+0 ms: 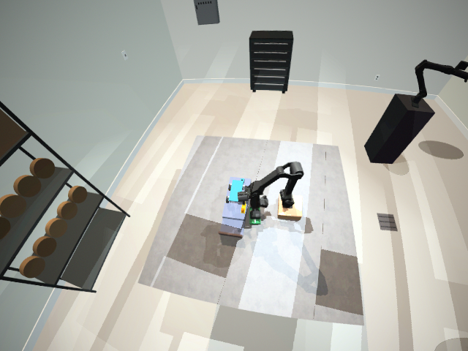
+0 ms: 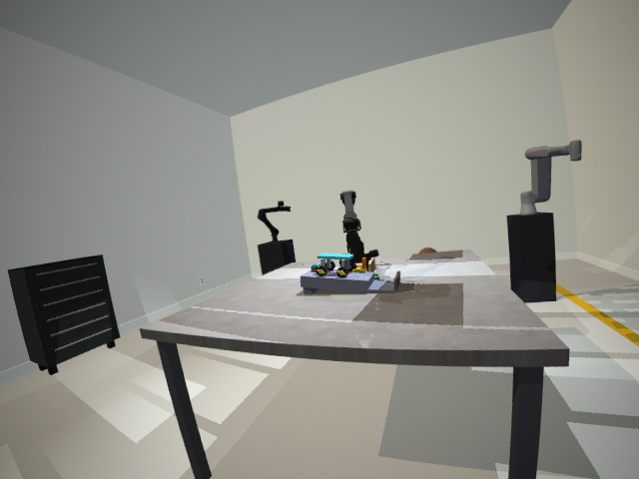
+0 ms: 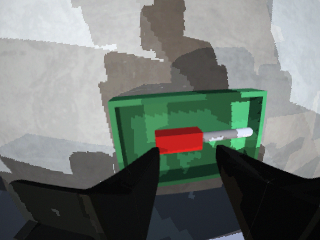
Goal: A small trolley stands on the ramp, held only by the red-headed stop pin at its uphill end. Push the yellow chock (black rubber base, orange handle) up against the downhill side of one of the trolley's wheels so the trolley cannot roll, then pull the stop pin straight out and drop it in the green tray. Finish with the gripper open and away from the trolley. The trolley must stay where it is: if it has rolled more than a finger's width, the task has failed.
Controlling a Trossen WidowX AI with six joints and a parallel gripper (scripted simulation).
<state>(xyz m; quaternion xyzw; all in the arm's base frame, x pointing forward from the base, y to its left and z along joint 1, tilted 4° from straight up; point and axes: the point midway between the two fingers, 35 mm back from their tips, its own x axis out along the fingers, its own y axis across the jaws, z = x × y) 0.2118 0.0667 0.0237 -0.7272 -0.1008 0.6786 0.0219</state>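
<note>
Now: the red-headed stop pin 20 mm to the left of my gripper tip and 10 mm below it. Round my gripper tip: yellow chock (70 mm ahead, 50 mm above); green tray (40 mm below, 10 mm to the left); blue-grey ramp (130 mm ahead, 90 mm to the right, 20 mm above).
</note>
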